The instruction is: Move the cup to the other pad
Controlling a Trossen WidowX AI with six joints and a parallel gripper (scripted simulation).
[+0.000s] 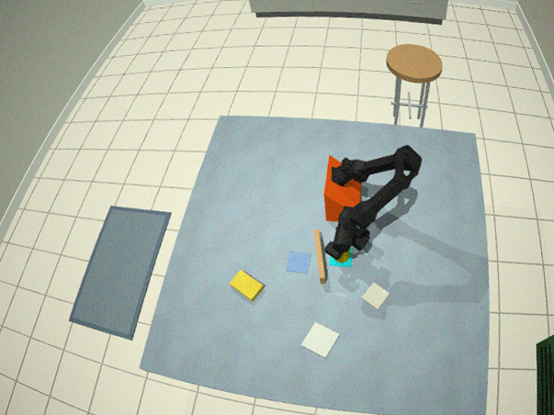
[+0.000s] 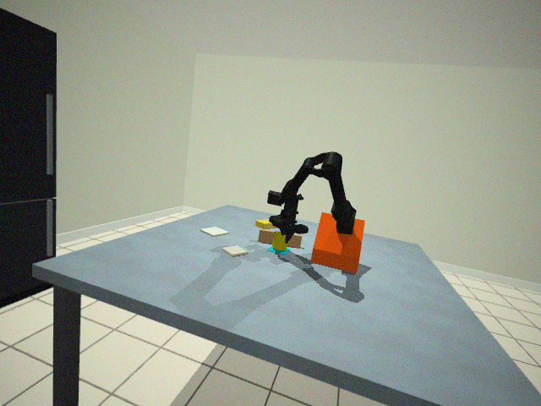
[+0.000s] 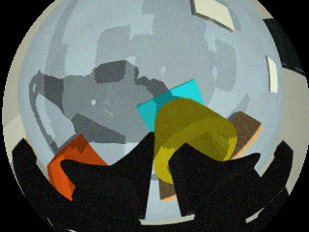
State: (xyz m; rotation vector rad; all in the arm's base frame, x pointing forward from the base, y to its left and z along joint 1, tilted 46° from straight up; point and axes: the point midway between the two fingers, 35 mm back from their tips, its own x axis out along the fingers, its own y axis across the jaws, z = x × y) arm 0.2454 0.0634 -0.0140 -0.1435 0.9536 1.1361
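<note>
Right now my gripper tip is 2 cm short of the yellow cup and 2 cm to the left of it. Round my gripper tip: light blue pad: 5 cm ahead, 18 cm to the right, 5 cm below; then wooden bar: 4 cm ahead, 10 cm to the right, 2 cm below; then cyan pad: 2 cm ahead, 2 cm to the right, 5 cm below.
</note>
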